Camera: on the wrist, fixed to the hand. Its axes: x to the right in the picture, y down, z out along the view.
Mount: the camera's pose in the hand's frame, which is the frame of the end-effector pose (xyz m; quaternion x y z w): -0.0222 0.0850 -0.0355 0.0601 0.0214 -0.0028 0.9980
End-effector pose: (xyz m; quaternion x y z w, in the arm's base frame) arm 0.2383 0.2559 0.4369 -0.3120 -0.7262 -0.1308 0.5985
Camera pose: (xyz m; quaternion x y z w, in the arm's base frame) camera 0.3201 0.2949 0.4090 -0.2706 -0.7206 -0.0952 0.6312
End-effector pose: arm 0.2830 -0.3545 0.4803 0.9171 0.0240 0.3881 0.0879
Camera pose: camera 0.2400 -0.4355 0.5041 0.9121 0.0517 0.4052 0.0332
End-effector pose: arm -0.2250 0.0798 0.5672 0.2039 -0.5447 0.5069 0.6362
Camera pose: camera -0.2791 0.1335 0.5109 0.2324 -0.4989 0.5412 0.6357
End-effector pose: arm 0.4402 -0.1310 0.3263 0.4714 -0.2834 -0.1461 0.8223
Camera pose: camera 0.4417 -0.0516 0.3779 0.5238 -0.2727 -0.1210 0.7979
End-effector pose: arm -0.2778 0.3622 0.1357 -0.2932 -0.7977 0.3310 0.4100
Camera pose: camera -0.2201 0.4078 0.0759 -0.2728 -0.7682 0.3709 0.4448
